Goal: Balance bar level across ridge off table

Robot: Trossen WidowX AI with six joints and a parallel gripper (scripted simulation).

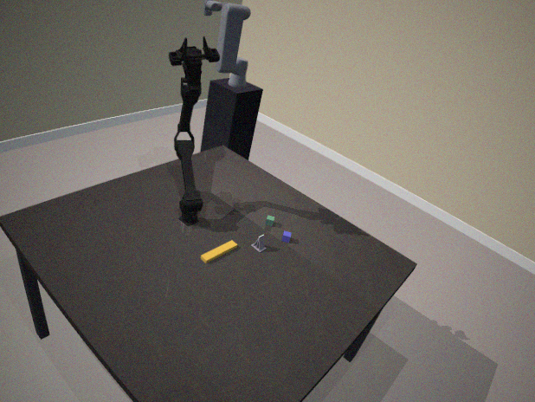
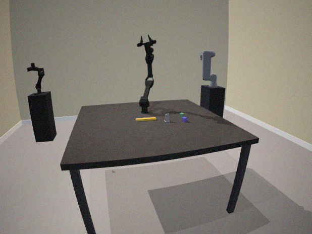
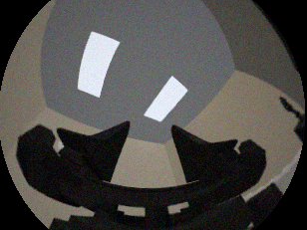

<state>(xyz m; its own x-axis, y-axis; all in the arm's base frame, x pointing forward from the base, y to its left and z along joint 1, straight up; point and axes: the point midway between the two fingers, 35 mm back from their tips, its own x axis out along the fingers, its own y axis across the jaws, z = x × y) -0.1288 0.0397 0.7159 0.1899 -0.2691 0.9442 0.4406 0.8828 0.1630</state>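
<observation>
Now: the bar 74 cm below my gripper tip, 36 cm ahead of it and 7 cm to the right of it. Also, from my gripper tip: blue cube (73 cm below, 47 cm ahead, 23 cm to the left); then green cube (73 cm below, 35 cm ahead, 26 cm to the left).
</observation>
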